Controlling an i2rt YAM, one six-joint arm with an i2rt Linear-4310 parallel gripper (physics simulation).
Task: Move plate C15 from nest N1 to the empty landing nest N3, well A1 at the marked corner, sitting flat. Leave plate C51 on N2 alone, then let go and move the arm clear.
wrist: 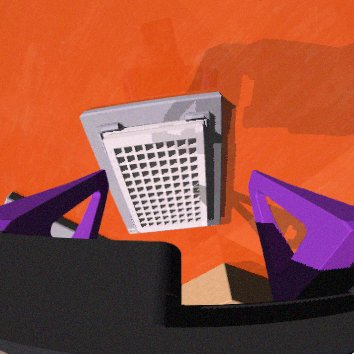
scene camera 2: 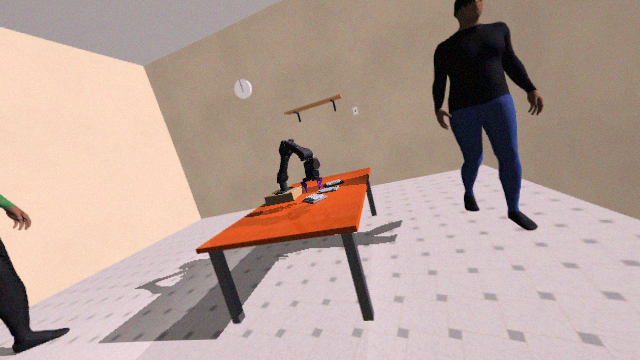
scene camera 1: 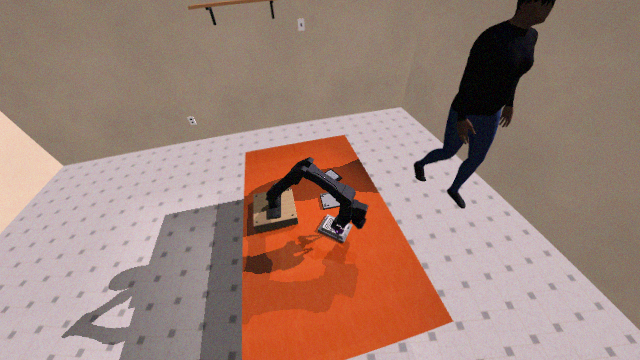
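Observation:
My gripper (scene camera 1: 339, 231) (scene camera 2: 312, 186) (wrist: 178, 177) is open and empty, its purple fingers apart above the near nest. A white plate with dark square wells (scene camera 1: 329, 224) (wrist: 160, 180) sits on that grey nest (wrist: 150, 110), between and beyond the fingertips in the wrist view; its label is not readable, but it fits C51 on N2. The empty light nest (scene camera 1: 329, 201) (scene camera 2: 328, 189), apparently N3, lies in the middle of the row. At the far end a pale plate (scene camera 1: 332, 175), apparently C15, sits on a dark nest, partly behind the arm. Well A1 cannot be made out.
The arm stands on a wooden base block (scene camera 1: 287, 210) (scene camera 2: 280, 198) (wrist: 207, 290) beside the row of nests, on the orange table (scene camera 1: 390, 300) (scene camera 2: 300, 230). The arm passes over the row. A person in black (scene camera 1: 492, 70) (scene camera 2: 475, 65) stands away from the table.

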